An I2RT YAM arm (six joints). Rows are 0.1 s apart.
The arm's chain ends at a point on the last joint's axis. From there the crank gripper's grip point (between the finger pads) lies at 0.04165 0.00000 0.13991 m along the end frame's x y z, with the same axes.
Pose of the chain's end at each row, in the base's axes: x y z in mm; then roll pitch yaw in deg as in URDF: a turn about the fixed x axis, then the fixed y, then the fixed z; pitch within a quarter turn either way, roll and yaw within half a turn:
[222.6 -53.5 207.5 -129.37 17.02 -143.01]
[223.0 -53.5 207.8 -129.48 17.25 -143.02]
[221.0 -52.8 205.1 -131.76 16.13 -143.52]
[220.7 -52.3 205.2 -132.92 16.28 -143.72]
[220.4 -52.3 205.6 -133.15 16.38 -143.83]
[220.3 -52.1 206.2 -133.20 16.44 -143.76]
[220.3 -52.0 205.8 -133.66 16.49 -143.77]
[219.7 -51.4 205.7 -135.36 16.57 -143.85]
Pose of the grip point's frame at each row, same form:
[276.6 -148.2 110.4 -129.37 17.02 -143.01]
[277.3 -147.8 110.5 -129.48 17.25 -143.02]
[271.7 -145.1 104.0 -131.76 16.13 -143.52]
[270.6 -142.7 102.1 -132.92 16.28 -143.72]
[270.2 -142.4 102.1 -133.15 16.38 -143.83]
[270.2 -142.0 102.6 -133.20 16.44 -143.76]
[270.0 -141.0 101.4 -133.66 16.49 -143.77]
[268.4 -137.6 98.4 -135.36 16.57 -143.85]

